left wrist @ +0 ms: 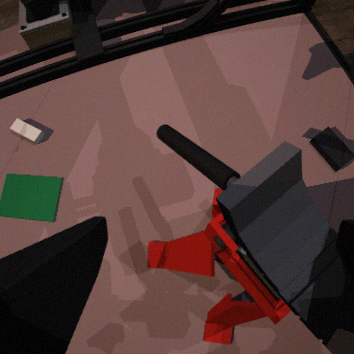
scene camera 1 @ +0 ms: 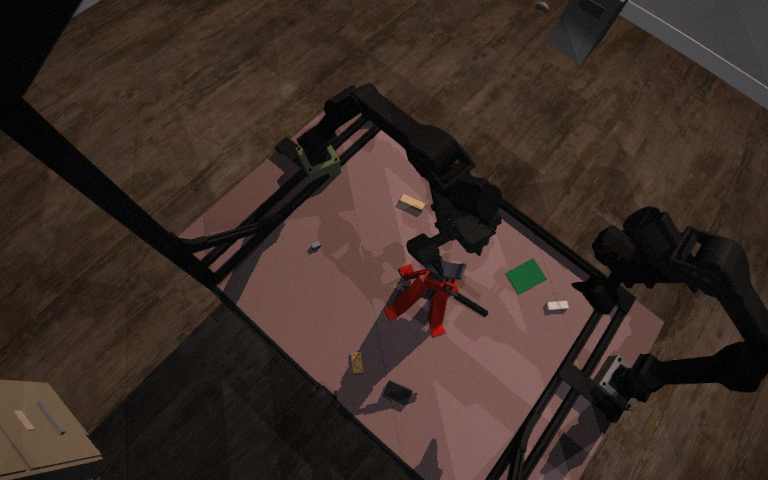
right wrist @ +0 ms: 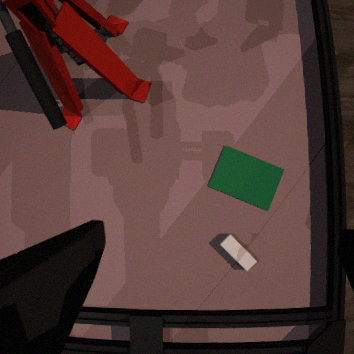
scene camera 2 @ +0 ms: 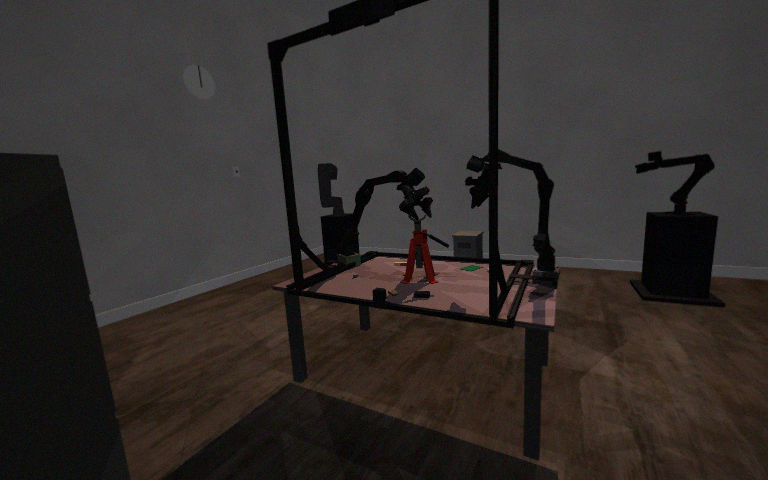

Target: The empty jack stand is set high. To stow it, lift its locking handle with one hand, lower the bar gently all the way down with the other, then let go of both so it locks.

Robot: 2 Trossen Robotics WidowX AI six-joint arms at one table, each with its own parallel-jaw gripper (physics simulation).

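The red jack stand [scene camera 1: 408,296] [scene camera 2: 412,262] [left wrist: 187,256] [right wrist: 95,55] stands upright on the table, its bar raised. The grey curved saddle [scene camera 1: 454,270] [scene camera 2: 417,225] [left wrist: 280,215] tops the bar. The black locking handle [scene camera 1: 470,302] [scene camera 2: 438,240] [left wrist: 196,154] [right wrist: 36,80] sticks out from its side. My left gripper [scene camera 2: 421,216] [left wrist: 223,230] is open just above the saddle; in the left wrist view one finger covers the saddle's lower right end, and contact cannot be told. My right gripper [scene camera 2: 474,204] [right wrist: 222,237] is open and empty, high and to the right of the handle.
A green square [scene camera 1: 525,276] [left wrist: 31,197] [right wrist: 246,177] and a white block [scene camera 1: 557,306] [left wrist: 27,130] [right wrist: 239,253] lie right of the stand. A tan block [scene camera 1: 411,202] lies behind it; a dotted block [scene camera 1: 356,362] and a black block [scene camera 1: 398,391] lie in front. Dark frame posts [scene camera 2: 493,141] rise at the table's front.
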